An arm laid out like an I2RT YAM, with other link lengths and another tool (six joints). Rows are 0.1 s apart.
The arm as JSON. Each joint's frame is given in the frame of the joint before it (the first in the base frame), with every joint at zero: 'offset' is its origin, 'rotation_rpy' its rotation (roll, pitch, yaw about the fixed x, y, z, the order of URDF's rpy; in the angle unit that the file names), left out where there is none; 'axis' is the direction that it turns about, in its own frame. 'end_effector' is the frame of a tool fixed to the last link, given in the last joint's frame.
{
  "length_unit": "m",
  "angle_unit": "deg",
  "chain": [
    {
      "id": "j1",
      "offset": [
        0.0,
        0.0,
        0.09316
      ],
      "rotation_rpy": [
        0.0,
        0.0,
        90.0
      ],
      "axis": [
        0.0,
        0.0,
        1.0
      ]
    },
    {
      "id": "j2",
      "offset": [
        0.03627,
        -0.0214,
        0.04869
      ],
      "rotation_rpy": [
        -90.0,
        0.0,
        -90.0
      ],
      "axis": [
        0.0,
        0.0,
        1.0
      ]
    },
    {
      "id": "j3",
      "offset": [
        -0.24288,
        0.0,
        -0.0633
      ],
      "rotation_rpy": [
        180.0,
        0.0,
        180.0
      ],
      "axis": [
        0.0,
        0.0,
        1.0
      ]
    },
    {
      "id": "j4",
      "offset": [
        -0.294,
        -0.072,
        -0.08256
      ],
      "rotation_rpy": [
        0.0,
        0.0,
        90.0
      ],
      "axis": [
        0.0,
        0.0,
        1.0
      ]
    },
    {
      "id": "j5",
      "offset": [
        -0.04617,
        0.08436,
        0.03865
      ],
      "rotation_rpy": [
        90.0,
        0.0,
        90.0
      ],
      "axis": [
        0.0,
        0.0,
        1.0
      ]
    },
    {
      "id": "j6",
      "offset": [
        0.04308,
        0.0,
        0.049
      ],
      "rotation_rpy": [
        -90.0,
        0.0,
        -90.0
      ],
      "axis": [
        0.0,
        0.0,
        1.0
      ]
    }
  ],
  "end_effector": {
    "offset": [
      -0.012,
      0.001,
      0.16
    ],
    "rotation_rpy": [
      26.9,
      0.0,
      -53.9
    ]
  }
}
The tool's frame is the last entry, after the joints.
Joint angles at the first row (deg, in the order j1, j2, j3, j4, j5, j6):
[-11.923, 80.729, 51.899, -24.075, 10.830, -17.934]
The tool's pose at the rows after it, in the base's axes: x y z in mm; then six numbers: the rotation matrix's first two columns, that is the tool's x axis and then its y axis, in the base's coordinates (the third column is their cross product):
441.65 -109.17 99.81 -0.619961 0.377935 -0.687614 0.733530 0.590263 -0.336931
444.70 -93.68 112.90 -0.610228 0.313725 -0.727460 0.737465 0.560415 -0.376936
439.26 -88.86 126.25 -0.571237 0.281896 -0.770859 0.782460 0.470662 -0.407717
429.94 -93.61 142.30 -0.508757 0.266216 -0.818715 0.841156 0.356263 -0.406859
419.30 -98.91 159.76 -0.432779 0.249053 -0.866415 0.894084 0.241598 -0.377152
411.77 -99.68 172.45 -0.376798 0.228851 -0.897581 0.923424 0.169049 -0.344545
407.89 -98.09 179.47 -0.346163 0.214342 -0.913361 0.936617 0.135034 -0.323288
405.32 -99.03 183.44 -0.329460 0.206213 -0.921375 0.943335 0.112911 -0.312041
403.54 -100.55 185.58 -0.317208 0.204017 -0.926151 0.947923 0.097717 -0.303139
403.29 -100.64 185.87 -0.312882 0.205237 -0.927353 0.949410 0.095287 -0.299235
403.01 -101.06 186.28 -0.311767 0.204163 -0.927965 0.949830 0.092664 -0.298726
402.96 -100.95 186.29 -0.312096 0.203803 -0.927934 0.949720 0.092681 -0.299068
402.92 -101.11 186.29 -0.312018 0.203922 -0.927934 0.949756 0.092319 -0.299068
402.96 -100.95 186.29 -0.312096 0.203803 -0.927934 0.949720 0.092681 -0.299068
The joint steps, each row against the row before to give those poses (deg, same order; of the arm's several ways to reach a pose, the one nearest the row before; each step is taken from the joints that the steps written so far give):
[4.787, -1.094, 0.000, 2.381, 6.273, 0.001]
[4.830, -0.480, 0.001, 0.700, 6.841, 0.262]
[4.416, 0.001, 0.001, 0.043, 9.661, 2.885]
[2.797, -0.001, -0.001, 0.001, 9.377, 3.650]
[2.143, -0.023, -0.001, 0.043, 8.634, 3.957]
[1.616, 0.000, 0.000, 0.044, 5.769, 2.752]
[1.071, 0.001, 0.000, 0.023, 3.060, 1.487]
[0.306, -0.001, -0.001, 0.043, 1.661, 0.678]
[0.023, 0.001, 0.001, -0.001, 0.919, 0.569]
[0.022, 0.001, 0.002, -0.001, 0.131, 0.262]
[-0.023, 0.000, -0.001, 0.024, 0.153, -0.001]
[0.022, 0.000, 0.001, -0.023, 0.022, 0.001]
[-0.023, -0.001, -0.002, 0.002, -0.001, -0.002]
[0.023, 0.001, 0.002, -0.002, 0.001, 0.002]

